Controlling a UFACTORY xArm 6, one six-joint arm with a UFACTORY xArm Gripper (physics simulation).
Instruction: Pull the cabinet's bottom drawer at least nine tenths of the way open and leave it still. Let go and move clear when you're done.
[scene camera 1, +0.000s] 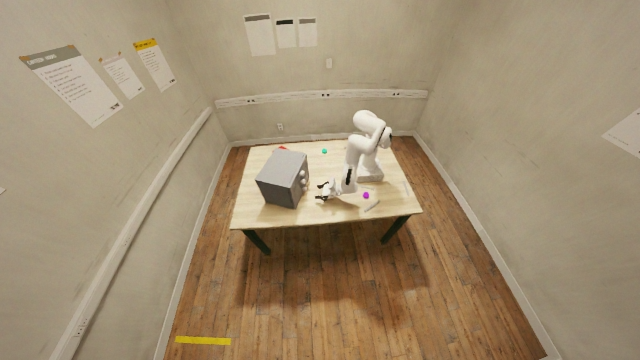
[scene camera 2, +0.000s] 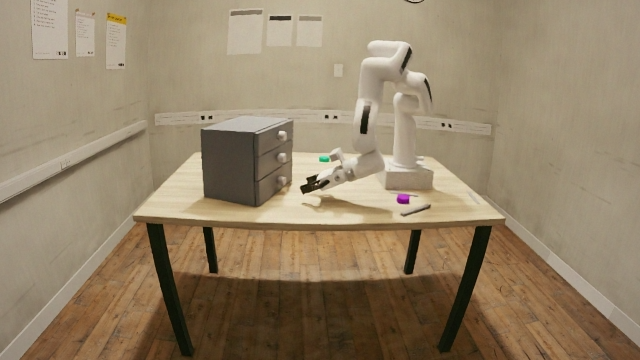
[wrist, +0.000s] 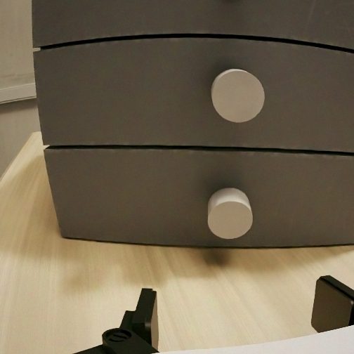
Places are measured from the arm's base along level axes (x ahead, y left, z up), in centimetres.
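Pixels of known places: gripper, fingertip midpoint: (scene camera 1: 316, 192) (scene camera 2: 304, 186); arm's base at its link origin: (scene camera 1: 367, 165) (scene camera 2: 403, 164).
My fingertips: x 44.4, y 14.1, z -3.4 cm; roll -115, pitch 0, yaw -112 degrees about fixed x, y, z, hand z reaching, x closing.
Observation:
For each thing: its middle in the pictures, then the offset to it from my fingertips. "pt": a spot on its surface instead. Level surfaces: height alone.
- grey three-drawer cabinet at the middle of its body: (scene camera 2: 252, 156) (scene camera 1: 287, 178) dz +8.6, dx +18.5, dy -9.7 cm
- round white knob at the middle of its body: (scene camera 2: 282, 180) dz +0.8, dx +7.6, dy -3.9 cm
- middle drawer at a spot on its surface: (scene camera 2: 267, 163) pt dz +9.3, dx +13.2, dy +2.6 cm
- wooden table at its surface level: dz -4.1 cm
- green piece at the middle of its body: (scene camera 2: 324, 159) (scene camera 1: 324, 150) dz -3.2, dx -16.6, dy -46.1 cm
- purple piece at the middle of its body: (scene camera 2: 403, 199) (scene camera 1: 366, 195) dz -3.2, dx -35.3, dy +8.5 cm
- grey bar at the middle of its body: (scene camera 2: 416, 209) (scene camera 1: 372, 205) dz -3.6, dx -36.6, dy +17.8 cm
- red thing at the middle of its body: (scene camera 1: 282, 152) dz -3.6, dx +21.9, dy -54.4 cm
A grey three-drawer cabinet (scene camera 1: 281, 172) (scene camera 2: 229, 165) stands on the left part of the table, with its drawer fronts toward the robot. Its bottom drawer (scene camera 2: 267, 189) (wrist: 130, 195) is closed, flush with the drawers above, and has a round white knob (scene camera 2: 282, 181) (wrist: 230, 214). The middle drawer (scene camera 2: 267, 163) (wrist: 125, 95) is also closed. My gripper (scene camera 1: 318, 192) (scene camera 2: 306, 185) (wrist: 239, 310) is open and empty, low over the table and a short way in front of the bottom knob, not touching it. In the wrist view the knob shows above the gap between the fingers.
On the wooden table (scene camera 1: 265, 219) (scene camera 2: 175, 212), a green piece (scene camera 1: 324, 151) (scene camera 2: 324, 159) lies at the back. A purple piece (scene camera 1: 366, 195) (scene camera 2: 403, 199) and a grey bar (scene camera 1: 371, 205) (scene camera 2: 415, 210) lie at the front right. A red thing (scene camera 1: 282, 148) shows behind the cabinet.

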